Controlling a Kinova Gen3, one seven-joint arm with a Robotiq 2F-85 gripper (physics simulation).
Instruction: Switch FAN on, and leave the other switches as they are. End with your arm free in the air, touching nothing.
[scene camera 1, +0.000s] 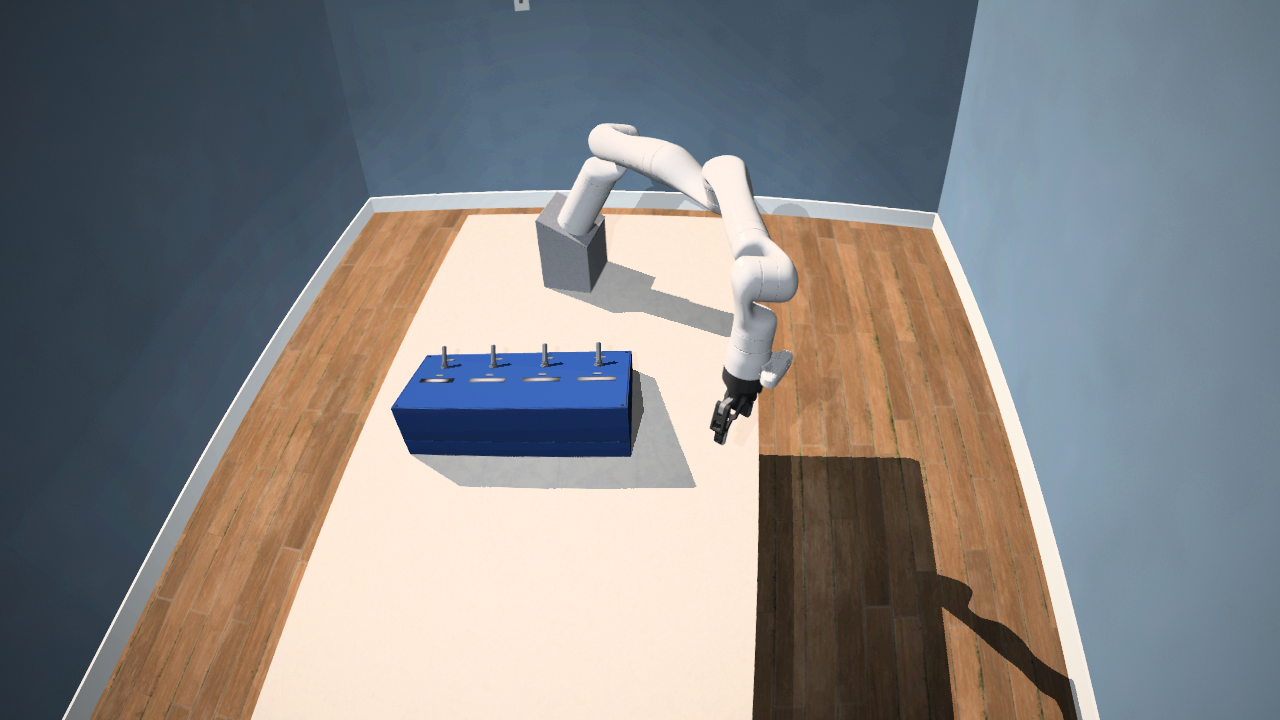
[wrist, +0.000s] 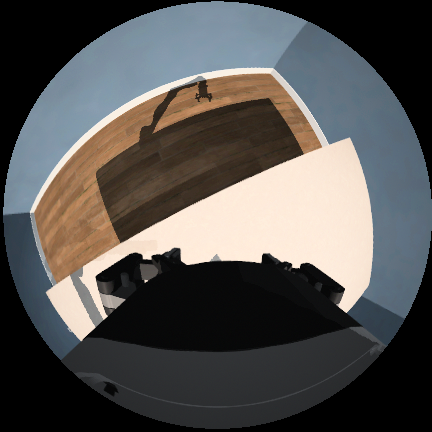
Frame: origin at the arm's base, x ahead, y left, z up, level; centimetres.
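Where they show: gripper, fingertip midpoint: (scene camera 1: 732, 428); arm's base, link origin: (scene camera 1: 574, 223).
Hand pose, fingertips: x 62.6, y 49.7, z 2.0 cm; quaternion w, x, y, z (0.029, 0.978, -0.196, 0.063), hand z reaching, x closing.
Observation:
Each offset is from my fingertips to the top centre of the thing. "pt": to the spot under its first point. Level surfaces: height alone.
A blue switch box (scene camera 1: 519, 425) stands on the pale table, left of my gripper in the scene view. Several grey toggle levers stand in a row along the back of its top; the leftmost lever {dx -15.7, dy -67.4, dz -7.4 cm} (scene camera 1: 444, 357) and the rightmost lever {dx -23.8, dy -32.3, dz -7.4 cm} (scene camera 1: 598, 354) are at the row's ends. All look roughly upright. A pale label plate {pt dx -15.7, dy -30.2, dz -8.9 cm} (scene camera 1: 597, 378) lies in front of the rightmost lever; the labels are too small to read, so I cannot tell which is FAN. My gripper (scene camera 1: 721, 435) (wrist: 220, 260) is open and empty, in the air to the right of the box, touching nothing.
The pale table top {dz -20.0 cm} (scene camera 1: 537, 608) (wrist: 320, 200) extends under and around the box. Its right edge passes close to my gripper, with wooden floor (scene camera 1: 859, 376) beyond. My arm's grey base block (scene camera 1: 565, 255) stands behind the box. Blue walls surround the floor.

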